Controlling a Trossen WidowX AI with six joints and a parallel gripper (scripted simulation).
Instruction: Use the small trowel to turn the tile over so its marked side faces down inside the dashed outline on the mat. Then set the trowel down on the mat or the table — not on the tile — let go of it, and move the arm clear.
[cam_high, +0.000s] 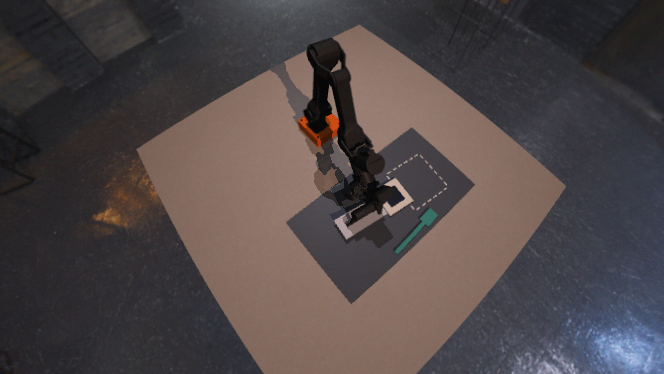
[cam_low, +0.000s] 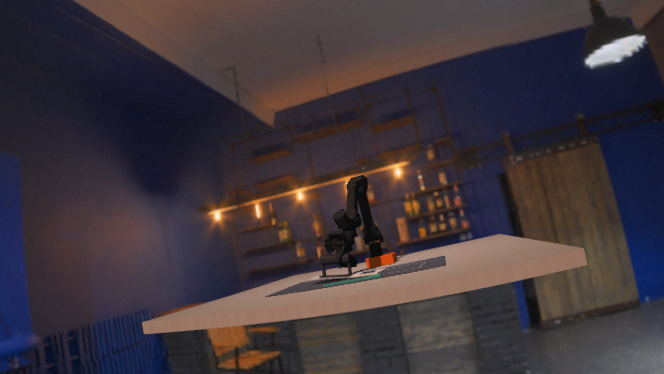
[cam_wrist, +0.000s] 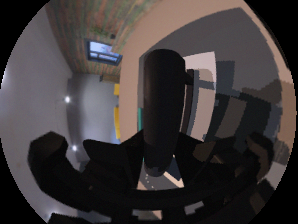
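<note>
My gripper tip is now 1 cm past the dark grey mat, 8 cm to the right of it and 8 cm above it. Also, from my gripper tip: small teal trowel 13 cm ahead, 9 cm to the left, 5 cm below; square tile 1 cm behind, 11 cm to the left, 5 cm below.
</note>
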